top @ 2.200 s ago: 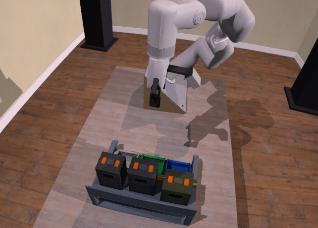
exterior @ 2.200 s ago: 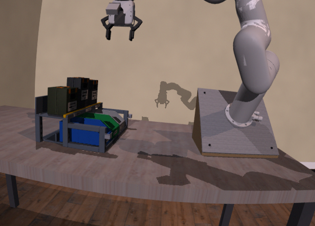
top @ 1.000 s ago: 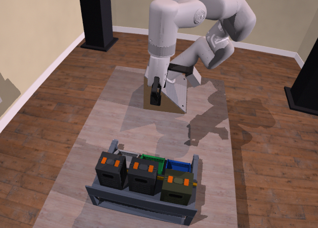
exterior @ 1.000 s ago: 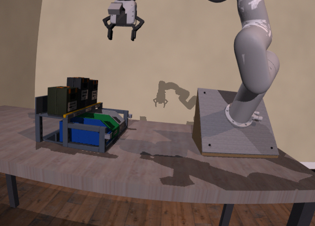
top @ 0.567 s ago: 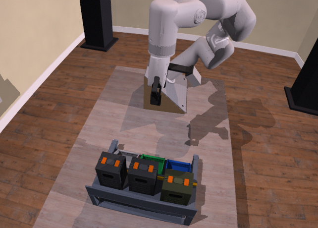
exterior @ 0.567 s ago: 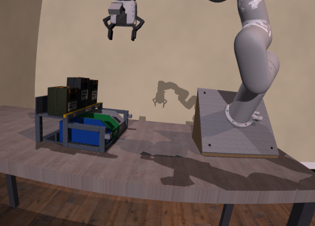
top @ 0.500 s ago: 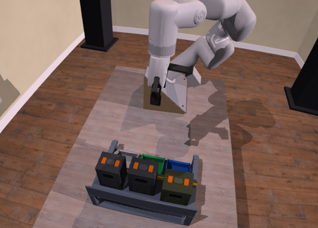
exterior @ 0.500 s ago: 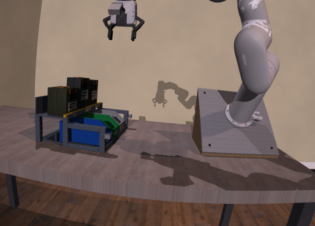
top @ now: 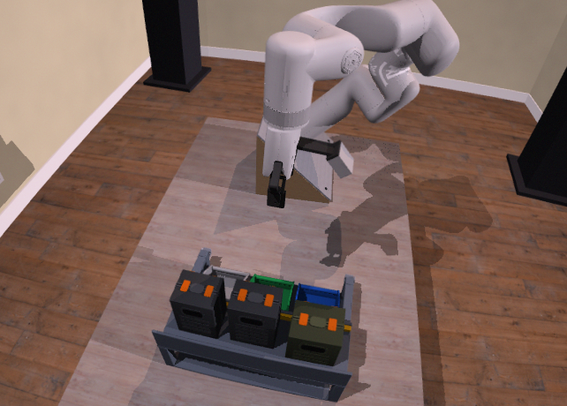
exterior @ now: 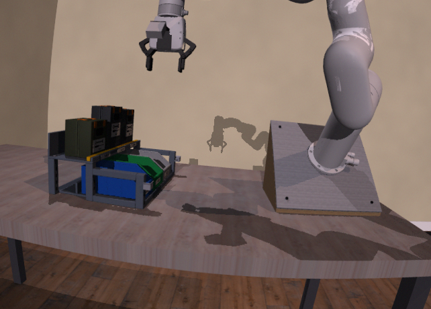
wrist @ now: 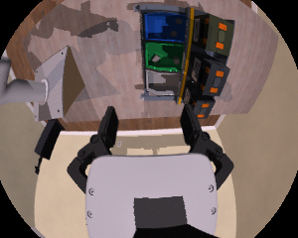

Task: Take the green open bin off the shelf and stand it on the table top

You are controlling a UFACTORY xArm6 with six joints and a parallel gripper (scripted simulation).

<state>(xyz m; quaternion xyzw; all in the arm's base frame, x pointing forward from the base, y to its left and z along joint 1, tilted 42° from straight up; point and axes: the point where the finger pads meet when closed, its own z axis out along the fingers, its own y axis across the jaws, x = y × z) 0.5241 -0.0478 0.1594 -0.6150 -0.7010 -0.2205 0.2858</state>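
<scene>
Now: the green open bin 80 mm ahead of my hand, 10 mm to the left of it and 310 mm below it. The rest, counted from my hand: grey bin (90 mm ahead, 110 mm to the right, 310 mm below); then olive box (170 mm ahead, 130 mm to the left, 200 mm below); then blue bin (70 mm ahead, 120 mm to the left, 310 mm below).
</scene>
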